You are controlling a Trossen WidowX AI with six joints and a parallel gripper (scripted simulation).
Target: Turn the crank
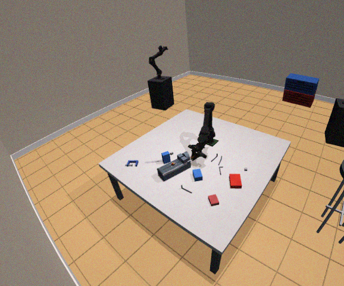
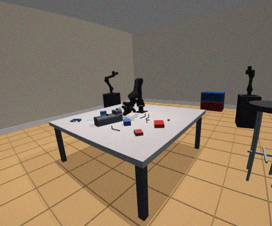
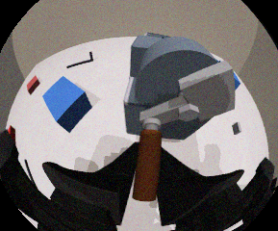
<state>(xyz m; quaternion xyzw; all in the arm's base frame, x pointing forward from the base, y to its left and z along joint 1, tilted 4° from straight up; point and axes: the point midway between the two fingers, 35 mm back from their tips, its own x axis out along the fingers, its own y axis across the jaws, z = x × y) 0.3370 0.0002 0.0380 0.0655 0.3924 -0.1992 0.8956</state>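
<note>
My gripper tip is now 2 cm below the brown crank handle, 2 cm past it and 1 cm to the right of it. The rest, counted from my gripper tip: red pointer (15 cm ahead, 9 cm to the right, 4 cm above).
</note>
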